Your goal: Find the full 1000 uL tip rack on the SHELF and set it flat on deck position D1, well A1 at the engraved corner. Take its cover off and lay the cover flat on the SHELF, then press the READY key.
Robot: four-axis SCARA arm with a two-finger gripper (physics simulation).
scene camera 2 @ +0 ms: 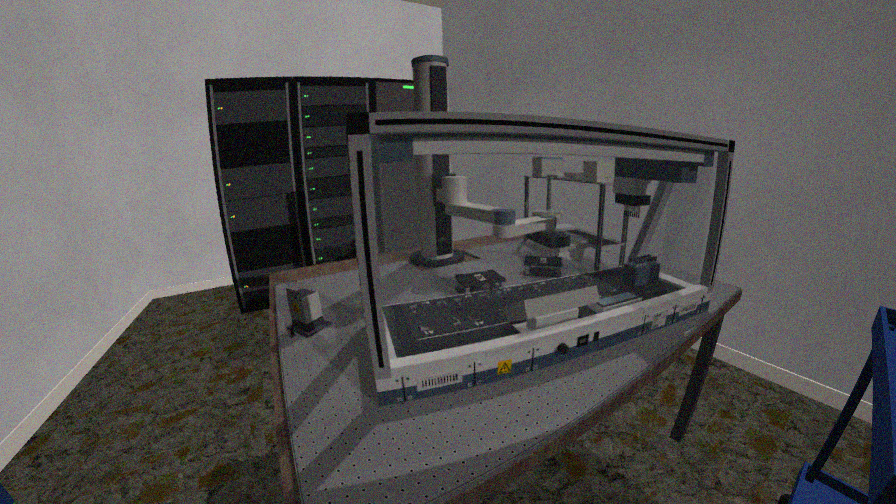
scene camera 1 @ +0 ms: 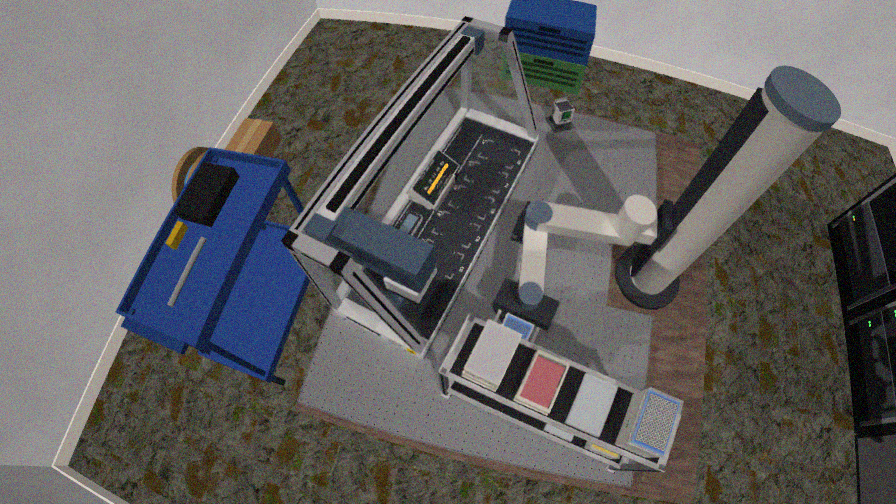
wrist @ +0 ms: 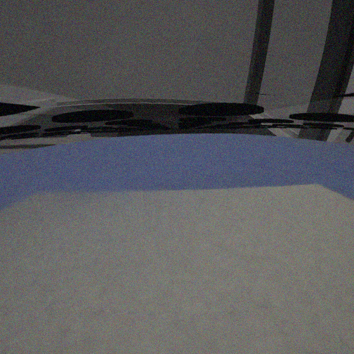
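The tip rack (scene camera 1: 518, 325) (wrist: 175, 260) stands at the SHELF spot beside the end of the raised stand. A corner of its blue top shows in scene camera 1. Its pale side and blue upper band fill the lower wrist view, very close. Dark round tip openings and a faint clear edge of the cover show above the band. My gripper (scene camera 1: 525, 310) (scene camera 2: 546, 245) is low over the rack, open, with nothing gripped; its fingertips are hidden. The deck (scene camera 1: 485, 181) (scene camera 2: 451, 322) lies inside the framed machine. I cannot make out the D1 mark or READY key.
A raised stand (scene camera 1: 520, 407) holds a white stack (scene camera 1: 494, 354), a red-topped plate (scene camera 1: 541, 381), a pale plate (scene camera 1: 592, 403) and a blue-topped rack (scene camera 1: 655, 422). A small device (scene camera 1: 563, 112) (scene camera 2: 307, 309) stands at the table's far end. The machine's frame posts (scene camera 2: 369, 250) surround the deck.
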